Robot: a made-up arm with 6 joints.
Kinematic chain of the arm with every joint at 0, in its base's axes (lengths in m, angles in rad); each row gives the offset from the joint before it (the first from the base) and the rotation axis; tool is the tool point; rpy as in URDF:
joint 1: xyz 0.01 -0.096 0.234 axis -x
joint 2: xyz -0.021 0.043 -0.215 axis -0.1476 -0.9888 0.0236
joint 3: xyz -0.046 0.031 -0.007 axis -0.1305 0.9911 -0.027
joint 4: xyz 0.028 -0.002 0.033 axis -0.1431 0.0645 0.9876
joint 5: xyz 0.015 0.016 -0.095 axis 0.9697 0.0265 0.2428
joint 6: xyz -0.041 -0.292 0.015 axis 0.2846 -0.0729 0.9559
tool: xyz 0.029 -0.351 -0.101 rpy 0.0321 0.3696 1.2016
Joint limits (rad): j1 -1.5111..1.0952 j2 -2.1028..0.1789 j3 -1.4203..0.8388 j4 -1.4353..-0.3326 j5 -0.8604..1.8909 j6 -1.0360..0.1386
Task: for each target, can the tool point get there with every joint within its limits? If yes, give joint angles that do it. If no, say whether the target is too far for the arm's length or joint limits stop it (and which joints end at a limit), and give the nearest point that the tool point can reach.
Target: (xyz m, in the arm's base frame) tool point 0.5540 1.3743 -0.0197
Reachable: no: too far | nearest point 0.2693 0.7912 0.0809 | short by 0.657 m
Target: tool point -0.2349 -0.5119 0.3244
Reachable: yes | joints -1.2864 -1.8882 0.3170 -0.9797 0.7921 -0.8211
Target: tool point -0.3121 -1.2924 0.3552
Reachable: no: too far | nearest point -0.2260 -0.9175 0.2195 | short by 0.408 m
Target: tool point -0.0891 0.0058 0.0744
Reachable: no: joint limits stop it (at a limit: joint 1, joint 3, joint 5, joint 6) | nearest point -0.1709 0.2633 0.0787 | short by 0.270 m
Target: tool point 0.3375 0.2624 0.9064
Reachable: no: joint limits stop it (at a limit: joint 2, joint 3, joint 4) | nearest point 0.2018 0.1220 0.6430 | short by 0.328 m
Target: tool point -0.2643 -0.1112 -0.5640
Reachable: yes | joints 0.0204 -0.3453 -0.9075 -1.0111 0.3474 -0.5624
